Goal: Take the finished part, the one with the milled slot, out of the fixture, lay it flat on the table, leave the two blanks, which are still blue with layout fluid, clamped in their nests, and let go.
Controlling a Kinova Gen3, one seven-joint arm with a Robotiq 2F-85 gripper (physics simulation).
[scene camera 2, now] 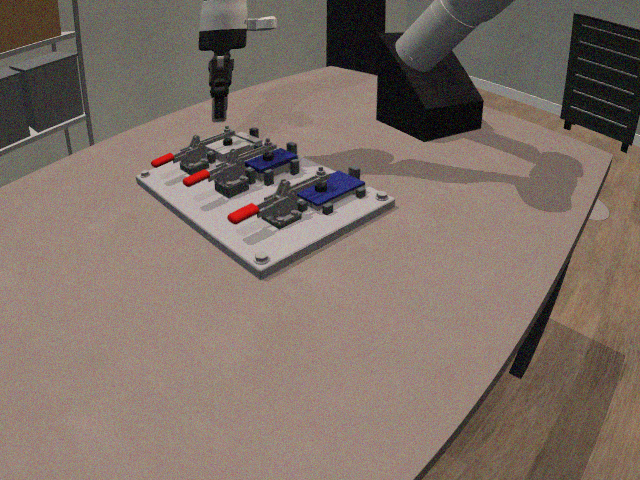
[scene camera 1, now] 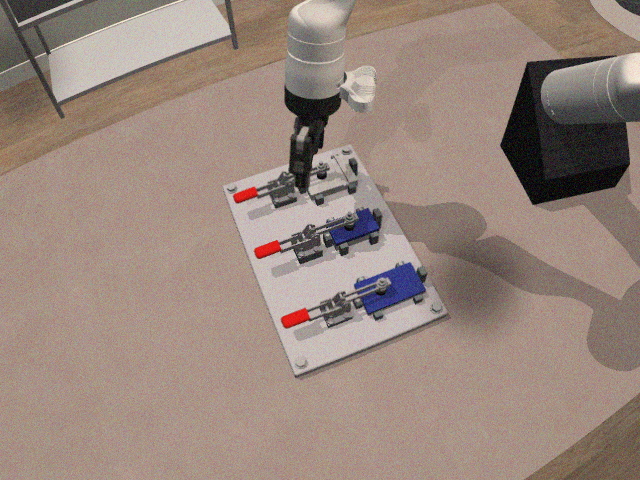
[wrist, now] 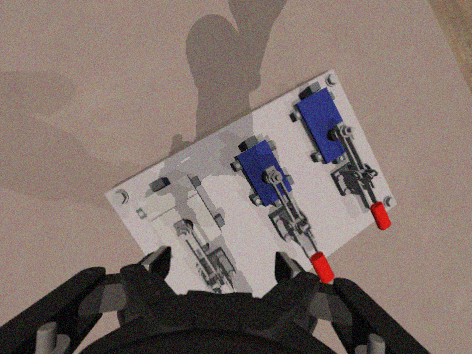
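Seen in the pictures: gripper, fingertip midpoint: (scene camera 2: 220,116) (scene camera 1: 309,166) (wrist: 223,260); arm's base at its link origin: (scene camera 2: 414,54) (scene camera 1: 563,97).
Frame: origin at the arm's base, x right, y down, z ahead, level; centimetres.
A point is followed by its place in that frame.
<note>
The finished part (scene camera 1: 336,181) {y 12.2, x 4.6, z 38.4 cm} (scene camera 2: 241,140) {y 12.1, x 5.8, z 37.9 cm} (wrist: 167,204) {y 12.6, x 7.2, z 37.1 cm} is a pale metal plate in the end nest of the fixture plate (scene camera 1: 273,289) {y 14.3, x -9.3, z 53.2 cm} (scene camera 2: 206,222) {y 14.3, x -10.0, z 53.8 cm} (wrist: 250,240) {y 14.3, x 0.7, z 46.6 cm}. Its red-handled toggle clamp (scene camera 1: 282,190) {y 11.3, x 5.1, z 47.1 cm} (scene camera 2: 194,161) {y 12.6, x 5.1, z 47.4 cm} (wrist: 212,267) {y 10.1, x 5.8, z 45.0 cm} has its arm lying over it. The slot is hard to make out. The blue middle blank (scene camera 1: 368,224) {y 11.7, x -5.1, z 36.9 cm} (scene camera 2: 281,157) {y 11.7, x -5.4, z 37.9 cm} (wrist: 256,165) {y 11.7, x -3.9, z 37.8 cm} and blue outer blank (scene camera 1: 405,285) {y 12.7, x -16.0, z 35.5 cm} (scene camera 2: 341,184) {y 12.7, x -16.2, z 36.0 cm} (wrist: 317,117) {y 12.7, x -14.6, z 36.1 cm} sit in their nests under clamp arms. My gripper (scene camera 1: 302,188) (scene camera 2: 219,119) {y 5.8, x 3.9, z 42.9 cm} (wrist: 223,260) {y 5.8, x 3.9, z 42.9 cm} is open and empty, pointing down above the finished part's clamp; its body hides that clamp's handle in the wrist view.
The middle clamp's red handle (scene camera 1: 267,249) {y 9.7, x -5.4, z 52.4 cm} (scene camera 2: 196,177) {y 9.8, x -5.8, z 52.5 cm} (wrist: 322,267) {y 9.7, x -5.0, z 51.8 cm} and outer clamp's red handle (scene camera 1: 295,317) {y 10.7, x -16.2, z 51.8 cm} (scene camera 2: 242,213) {y 10.7, x -16.7, z 52.2 cm} (wrist: 381,216) {y 10.7, x -15.8, z 51.5 cm} stick out over the plate. Dark posts surround the nests. The black robot base (scene camera 1: 573,155) {y 6.7, x -7.2, z 0.4 cm} (scene camera 2: 429,111) {y 9.5, x -8.9, z 6.1 cm} stands on the table (scene camera 1: 129,310) {y 15.8, x -4.7, z 75.6 cm} (scene camera 2: 155,335) {y 15.8, x -23.1, z 68.6 cm}.
</note>
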